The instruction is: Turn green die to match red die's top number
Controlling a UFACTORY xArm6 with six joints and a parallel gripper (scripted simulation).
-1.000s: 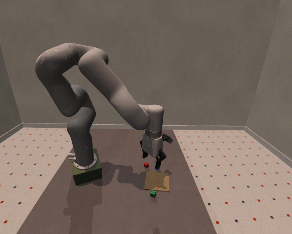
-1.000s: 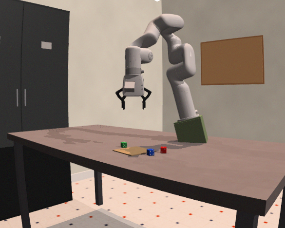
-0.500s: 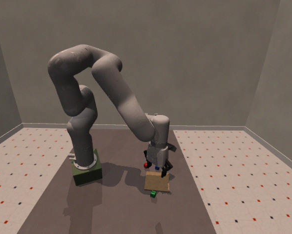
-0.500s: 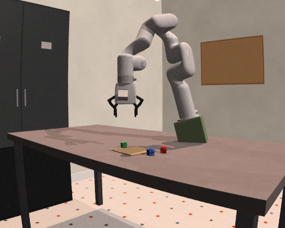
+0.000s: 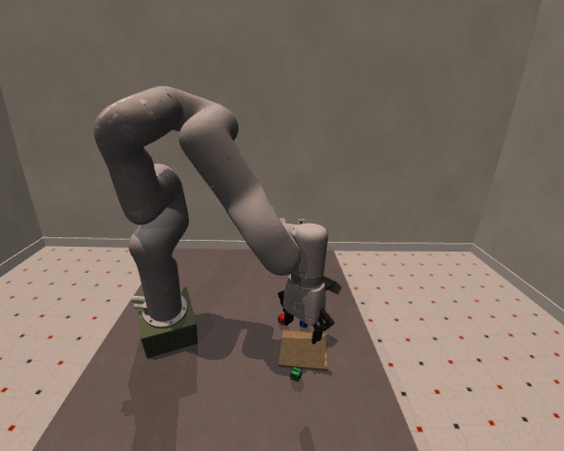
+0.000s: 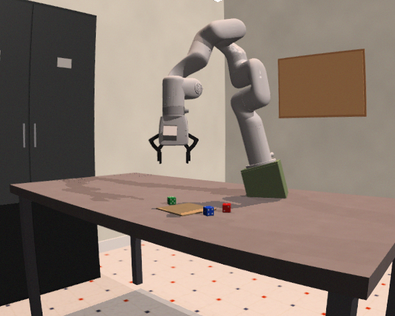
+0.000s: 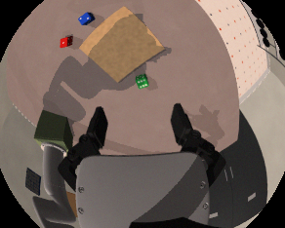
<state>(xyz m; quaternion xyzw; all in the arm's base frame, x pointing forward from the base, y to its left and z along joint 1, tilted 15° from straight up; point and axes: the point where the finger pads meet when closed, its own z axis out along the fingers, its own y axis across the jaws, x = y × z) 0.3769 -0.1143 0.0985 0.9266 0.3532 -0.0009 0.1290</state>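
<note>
Now: the green die 1 cm behind my hand, 2 cm to the right of it and 14 cm below it. Also, from my hand: red die 2 cm behind, 20 cm to the left, 14 cm below; tan mat 3 cm ahead, 7 cm to the left, 15 cm below; blue die 5 cm ahead, 18 cm to the left, 14 cm below.
</note>
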